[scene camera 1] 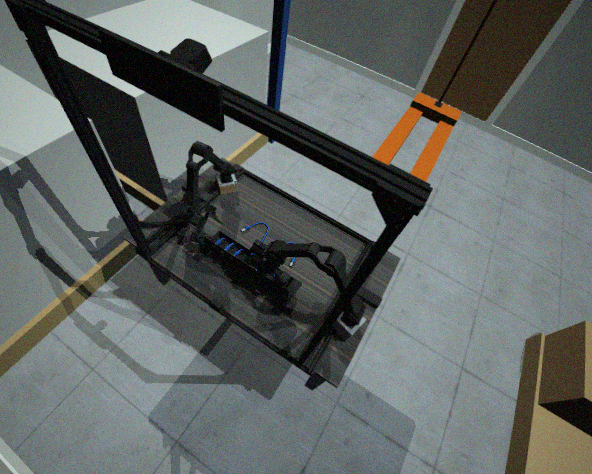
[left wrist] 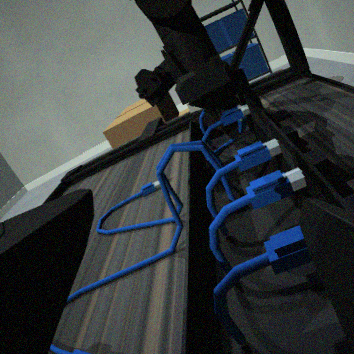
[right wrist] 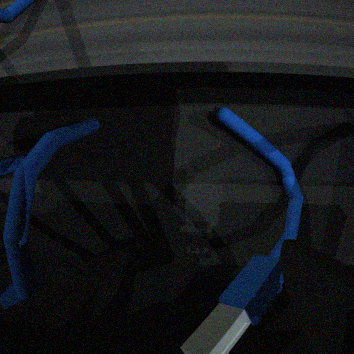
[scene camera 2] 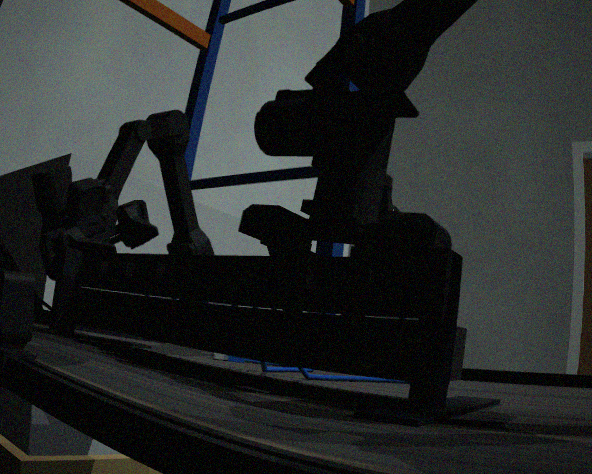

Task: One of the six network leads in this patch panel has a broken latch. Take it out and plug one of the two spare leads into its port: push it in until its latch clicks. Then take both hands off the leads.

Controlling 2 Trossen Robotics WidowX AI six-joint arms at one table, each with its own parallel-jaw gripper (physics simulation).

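Pixels of known places: left gripper, fingertip midpoint: (scene camera 1: 218, 231) (left wrist: 200, 206) (scene camera 2: 137, 240); right gripper, fingertip midpoint: (scene camera 1: 267, 277) (left wrist: 233, 132) (right wrist: 209, 250); left arm's base, origin of the base link: (scene camera 1: 226, 178); right arm's base, origin of the base link: (scene camera 1: 350, 318).
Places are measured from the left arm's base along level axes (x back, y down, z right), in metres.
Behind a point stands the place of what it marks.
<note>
The black patch panel (scene camera 1: 238, 270) {z 0.087, x -0.543, y 0.041 m} (scene camera 2: 247, 301) {z 0.039, x -0.609, y 0.000 m} stands across the dark table. Several blue leads are plugged into it in a row; their plugs (left wrist: 258, 154) {z 0.096, x -0.496, y -0.020 m} (left wrist: 270, 189) {z 0.123, x -0.450, y -0.022 m} (left wrist: 286, 246) {z 0.149, x -0.405, y -0.025 m} show in the left wrist view. My right gripper (scene camera 1: 260, 256) (scene camera 2: 336, 235) (left wrist: 233, 132) {z -0.016, x -0.637, y 0.019 m} is open and hangs low over the panel's far end, just above a blue lead with a grey plug tip (right wrist: 246, 284) (left wrist: 232, 116) (scene camera 2: 337, 249). My left gripper (scene camera 1: 199, 226) (scene camera 2: 134, 226) {z 0.137, x -0.384, y -0.066 m} is open and empty at the panel's other end. A spare lead (scene camera 1: 256, 227) (left wrist: 149, 188) lies loose on the table.
A black gantry frame (scene camera 1: 322, 150) {z 0.065, x -0.928, y -0.971 m} spans the table. A cardboard box (left wrist: 131, 123) sits beyond the table's edge. A second blue lead (right wrist: 21, 197) {z -0.016, x -0.580, y -0.012 m} runs at the left of the right wrist view. More blue cable (scene camera 2: 322, 375) {z -0.081, x -0.504, y 0.064 m} lies on the table behind the panel.
</note>
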